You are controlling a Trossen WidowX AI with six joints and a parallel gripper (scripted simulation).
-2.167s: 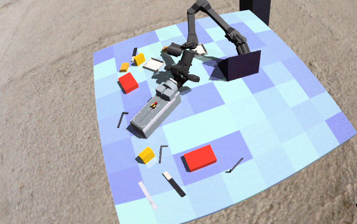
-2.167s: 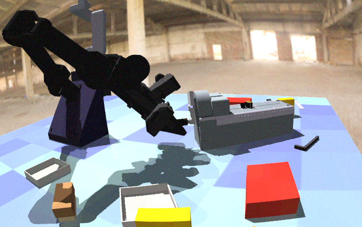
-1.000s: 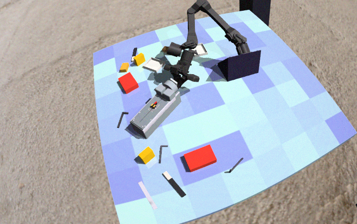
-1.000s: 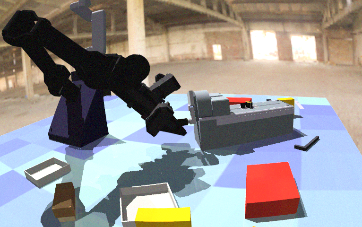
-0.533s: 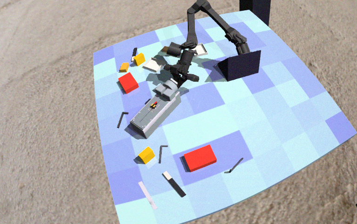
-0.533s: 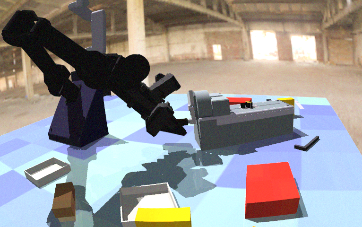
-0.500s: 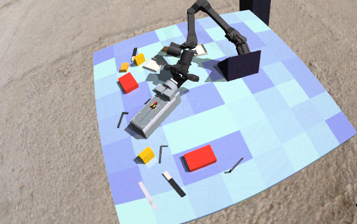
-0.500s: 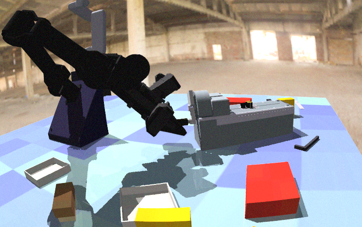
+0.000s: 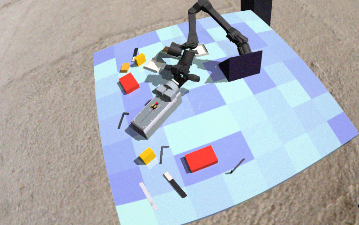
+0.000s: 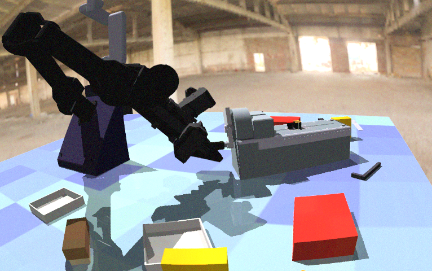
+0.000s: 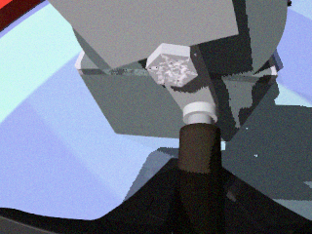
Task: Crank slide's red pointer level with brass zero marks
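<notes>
The red pointer is 12 cm ahead of my gripper tip, 9 cm to the left of it and 5 cm above it. Also, from my gripper tip: dark crank handle (3 cm above, 1 cm to the right, 1 cm behind); then tan block (33 cm to the right, 8 cm behind, 2 cm below).
</notes>
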